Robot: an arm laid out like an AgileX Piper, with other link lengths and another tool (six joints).
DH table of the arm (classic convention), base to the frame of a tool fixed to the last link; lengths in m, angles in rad. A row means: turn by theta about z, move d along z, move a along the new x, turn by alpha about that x. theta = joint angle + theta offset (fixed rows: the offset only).
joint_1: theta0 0  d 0.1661  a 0  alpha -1.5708
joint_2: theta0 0.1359  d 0  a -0.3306  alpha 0
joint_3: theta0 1.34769  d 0  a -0.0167  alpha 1.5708
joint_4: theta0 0  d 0.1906  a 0  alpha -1.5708
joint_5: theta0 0  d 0  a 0  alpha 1.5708
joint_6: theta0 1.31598  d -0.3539  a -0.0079  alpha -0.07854
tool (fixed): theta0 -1.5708  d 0.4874  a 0  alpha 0
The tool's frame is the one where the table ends.
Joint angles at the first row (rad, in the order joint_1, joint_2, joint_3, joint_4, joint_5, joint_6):
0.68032 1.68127 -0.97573 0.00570 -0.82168 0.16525
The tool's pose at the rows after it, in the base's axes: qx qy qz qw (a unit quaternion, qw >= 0); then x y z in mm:
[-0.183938 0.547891 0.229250 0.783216 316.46 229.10 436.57]
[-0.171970 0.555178 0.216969 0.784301 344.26 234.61 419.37]
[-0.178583 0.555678 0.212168 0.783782 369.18 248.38 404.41]
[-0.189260 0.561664 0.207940 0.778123 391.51 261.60 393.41]
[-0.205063 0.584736 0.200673 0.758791 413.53 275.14 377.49]
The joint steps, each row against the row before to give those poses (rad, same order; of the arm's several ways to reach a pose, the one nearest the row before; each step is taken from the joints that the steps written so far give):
-0.02106 0.11458 -0.03320 0.05772 -0.13924 0.00117
-0.02643 0.09337 -0.06781 0.01248 -0.01808 -0.00001
-0.01425 0.09428 -0.09838 -0.02052 0.01099 0.00001
-0.01111 0.07466 -0.10803 -0.02275 0.05626 0.00000
-0.00802 0.06735 -0.10414 -0.01915 0.10478 0.00001

